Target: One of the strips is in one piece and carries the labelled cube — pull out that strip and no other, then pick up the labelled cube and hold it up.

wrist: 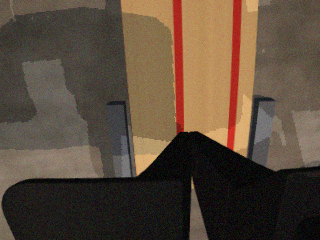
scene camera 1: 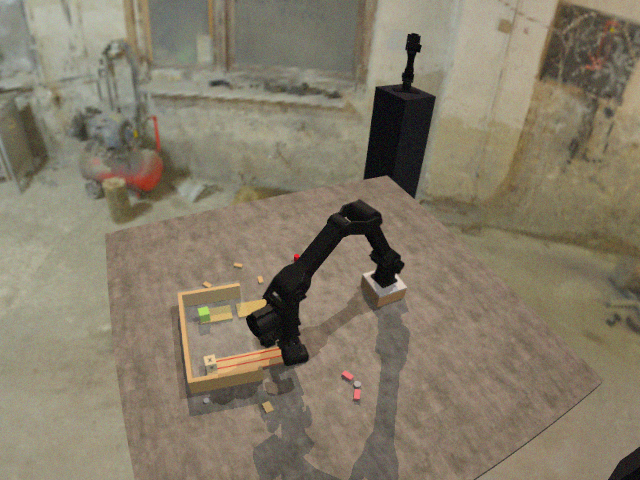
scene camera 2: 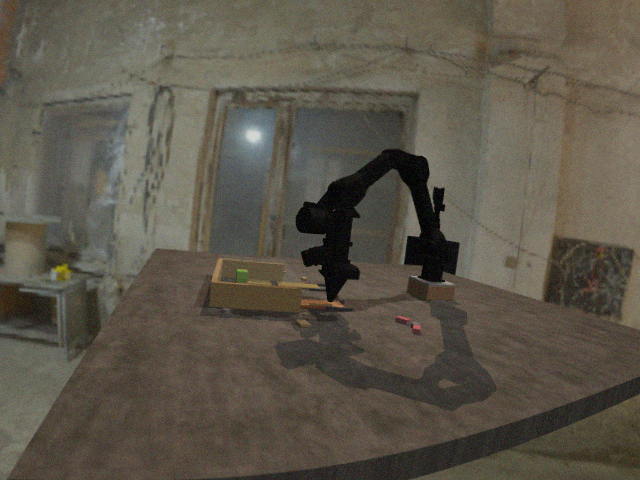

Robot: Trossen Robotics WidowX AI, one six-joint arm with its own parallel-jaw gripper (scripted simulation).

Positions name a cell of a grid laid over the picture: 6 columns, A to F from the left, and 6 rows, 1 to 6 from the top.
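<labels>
You'd see my gripper in scene camera 1 (C5), and it's there in scene camera 2 (D4) and in the wrist view (D4) too.
</labels>
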